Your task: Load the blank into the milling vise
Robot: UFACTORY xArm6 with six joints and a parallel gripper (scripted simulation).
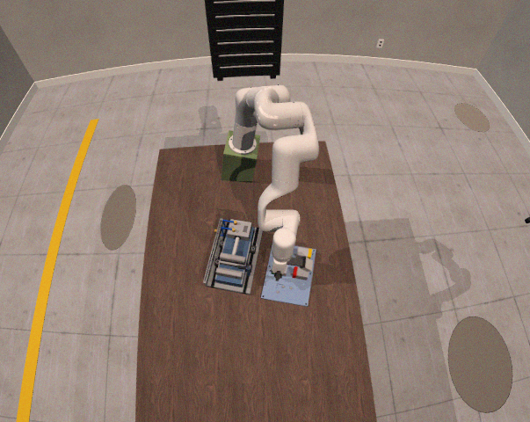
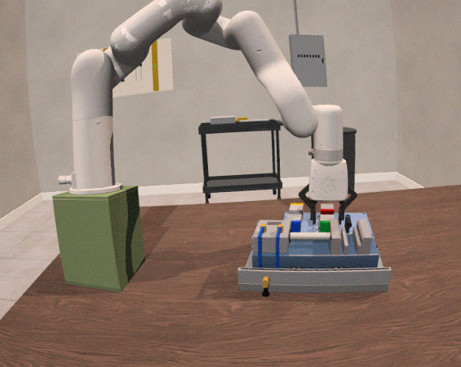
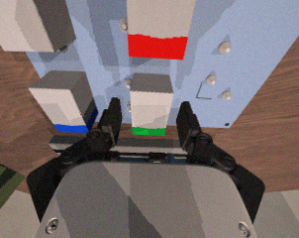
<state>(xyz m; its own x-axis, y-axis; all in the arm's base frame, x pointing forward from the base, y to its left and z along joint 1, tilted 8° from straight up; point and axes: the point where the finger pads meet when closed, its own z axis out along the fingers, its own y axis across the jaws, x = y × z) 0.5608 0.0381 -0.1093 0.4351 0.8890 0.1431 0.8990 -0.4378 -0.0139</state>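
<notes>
Now: hand 2 cm above the green-ended blank. From my hand the other things lie so: yellow-ended blank (12 cm to the left, 4 cm behind, 2 cm below); red-ended blank (8 cm to the left, 4 cm ahead, 2 cm below); blue-ended blank (8 cm behind, 4 cm to the left, 2 cm below).
</notes>
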